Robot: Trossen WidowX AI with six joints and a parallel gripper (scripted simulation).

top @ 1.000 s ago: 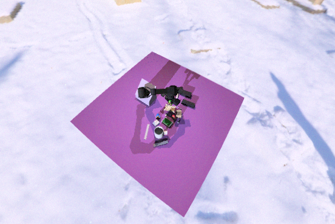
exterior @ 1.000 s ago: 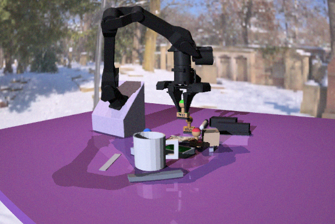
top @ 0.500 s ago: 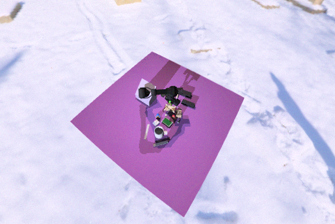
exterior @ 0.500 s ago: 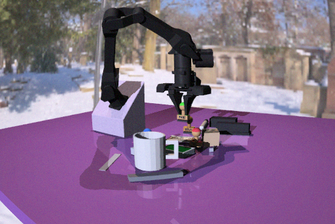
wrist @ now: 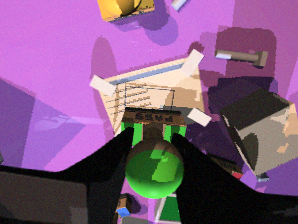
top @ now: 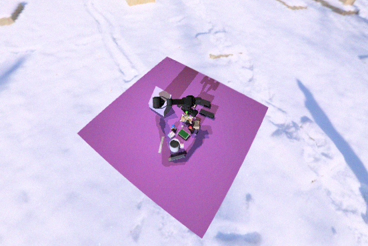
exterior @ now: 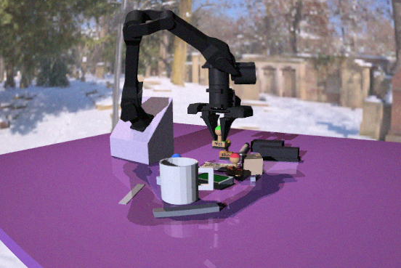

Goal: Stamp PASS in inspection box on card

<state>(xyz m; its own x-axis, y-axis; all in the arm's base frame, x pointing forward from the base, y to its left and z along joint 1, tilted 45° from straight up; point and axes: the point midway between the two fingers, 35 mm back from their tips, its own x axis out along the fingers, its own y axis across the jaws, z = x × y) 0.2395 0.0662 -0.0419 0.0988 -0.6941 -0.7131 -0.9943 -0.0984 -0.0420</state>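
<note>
The tan card is 80 mm below my gripper tip. From my gripper tip the other things lie so: green-knob stamp: right at my gripper tip; orange stamp: 30 mm behind, 80 mm to the left, 50 mm below; tan block: 110 mm ahead, 10 mm to the right, 50 mm below.
</note>
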